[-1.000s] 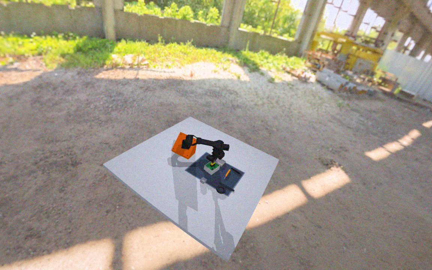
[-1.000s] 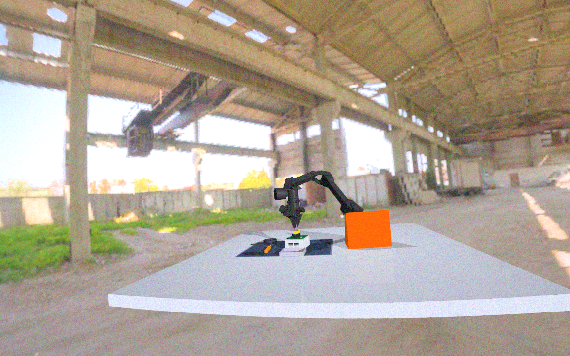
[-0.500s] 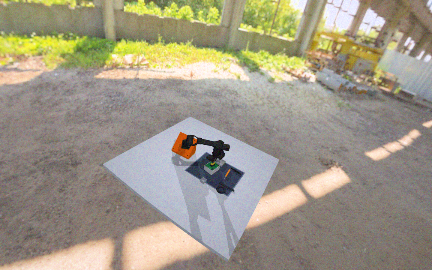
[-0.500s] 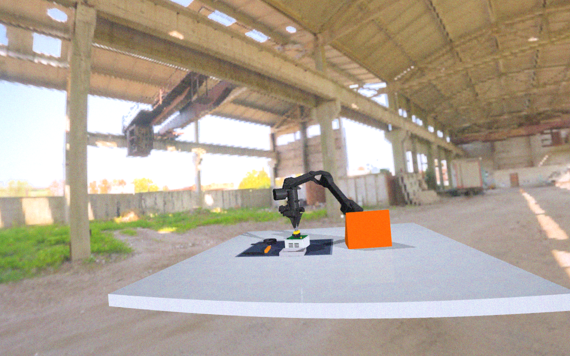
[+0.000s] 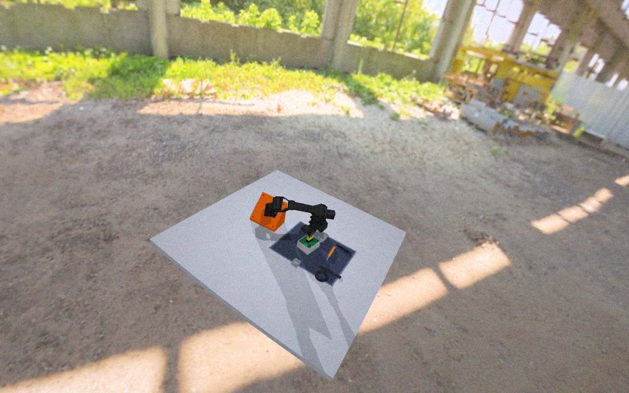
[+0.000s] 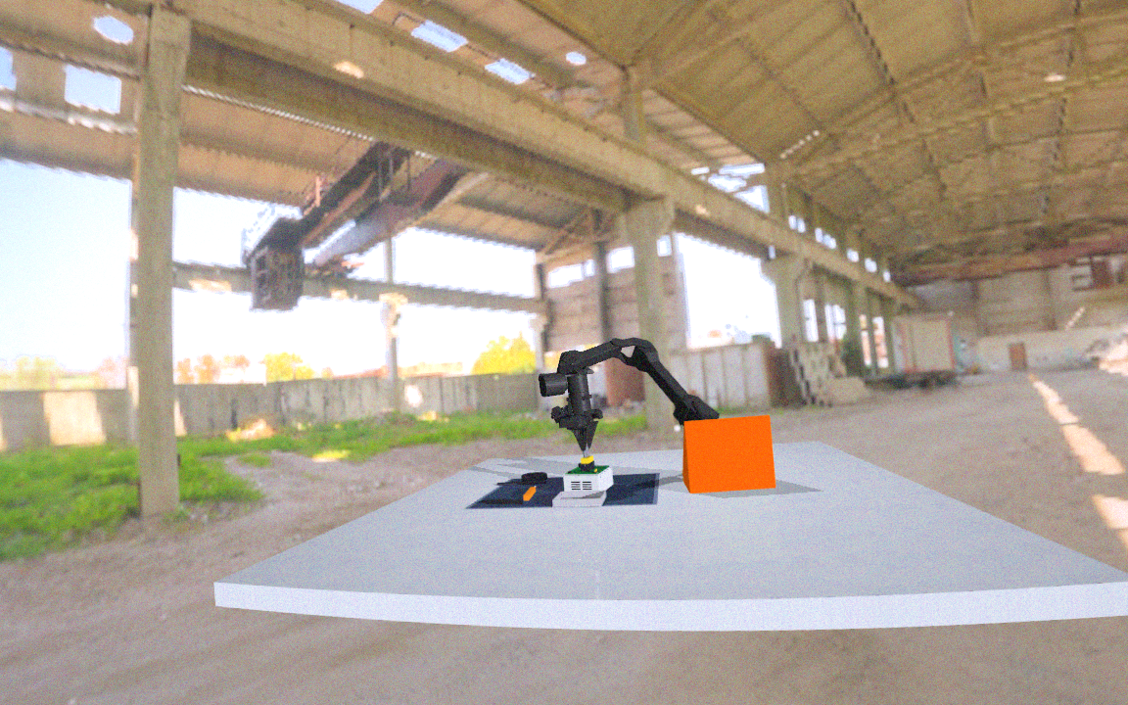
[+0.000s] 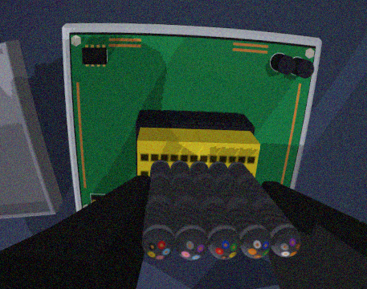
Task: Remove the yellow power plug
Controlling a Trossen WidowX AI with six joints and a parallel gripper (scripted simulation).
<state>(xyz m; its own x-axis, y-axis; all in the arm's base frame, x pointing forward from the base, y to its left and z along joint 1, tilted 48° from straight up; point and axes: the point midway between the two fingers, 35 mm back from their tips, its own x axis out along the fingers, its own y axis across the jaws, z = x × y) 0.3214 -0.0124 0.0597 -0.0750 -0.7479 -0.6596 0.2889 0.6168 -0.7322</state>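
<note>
Right now the yellow power plug is 2 cm below my gripper tip. Round my gripper tip: dark mat (11 cm below, 5 cm ahead); black rod (21 cm ahead, 12 cm to the right, 10 cm below).
</note>
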